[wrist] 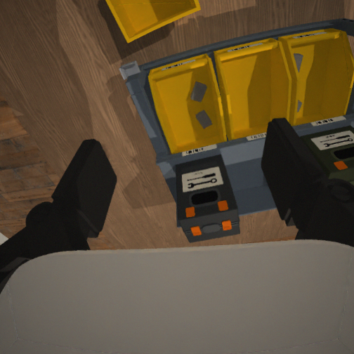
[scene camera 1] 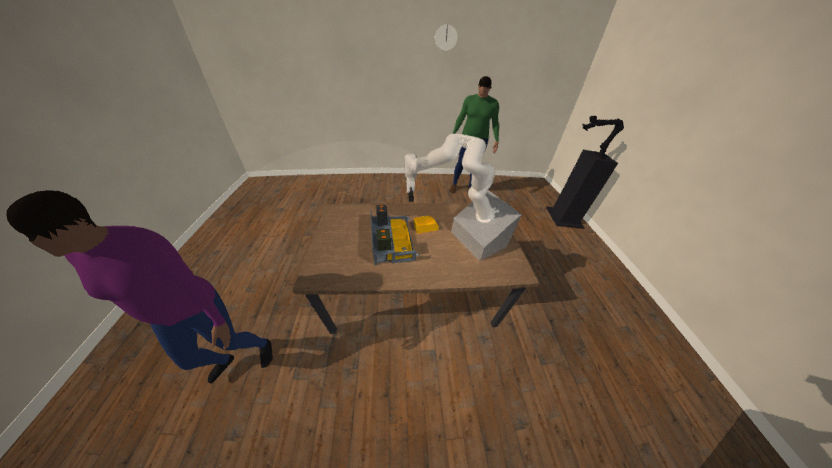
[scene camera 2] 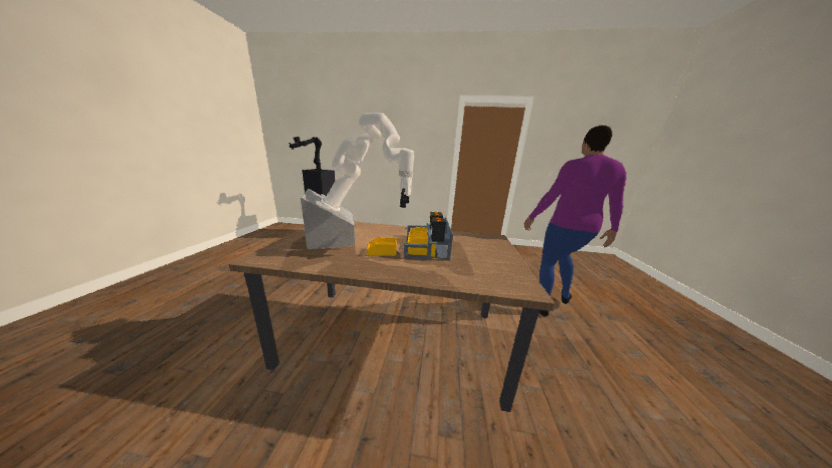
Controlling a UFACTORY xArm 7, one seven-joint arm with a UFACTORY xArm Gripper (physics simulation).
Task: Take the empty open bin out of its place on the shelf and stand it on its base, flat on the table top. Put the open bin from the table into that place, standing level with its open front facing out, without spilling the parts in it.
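Where they show: gripper, fingertip midpoint: (scene camera 1: pixel 410 198) (scene camera 2: pixel 404 205); arm's base at its link origin: (scene camera 1: pixel 485 215) (scene camera 2: pixel 329 206).
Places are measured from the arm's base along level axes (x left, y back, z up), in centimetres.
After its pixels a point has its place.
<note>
The blue-grey shelf (wrist: pixel 142 102) (scene camera 2: pixel 449 237) @[x 5.1, y -78.1, z -11.3 cm] stands on the table with several yellow open bins in its upper row. The empty bin (wrist: pixel 254 95) sits between a bin with two grey parts (wrist: pixel 175 112) and another bin with grey parts (wrist: pixel 325 82). The open bin on the table (scene camera 1: pixel 425 224) @[x -10.6, y -40.3, z -22.4 cm] (scene camera 2: pixel 381 247) @[x -11.7, y -41.7, z -17.4 cm] (wrist: pixel 155 17) stands beside the shelf; in the wrist view it is cut off by the top edge and its parts do not show. My gripper (scene camera 1: pixel 410 195) @[x -2.3, y -51.8, z 6.7 cm] (scene camera 2: pixel 403 200) @[x -2.3, y -51.8, z 6.7 cm] (wrist: pixel 183 150) is open and empty, high above the shelf, pointing down.
A black tool case (wrist: pixel 206 197) (scene camera 1: pixel 381 215) @[x 6.7, y -70.6, z -3.2 cm] and a dark green tool case (wrist: pixel 332 145) (scene camera 1: pixel 383 239) @[x 29.4, y -64.5, z -3.0 cm] stand on the shelf behind the bins. The arm's grey pedestal (scene camera 1: pixel 485 232) @[x 12.5, y -0.5, z -4.8 cm] (scene camera 2: pixel 327 224) @[x -13.6, y -7.8, z -7.6 cm] is on the table (scene camera 1: pixel 453 276) @[x 36.9, y -19.7, z -22.6 cm]. People in purple (scene camera 1: pixel 139 273) and green (scene camera 1: pixel 478 116) stand off the table.
</note>
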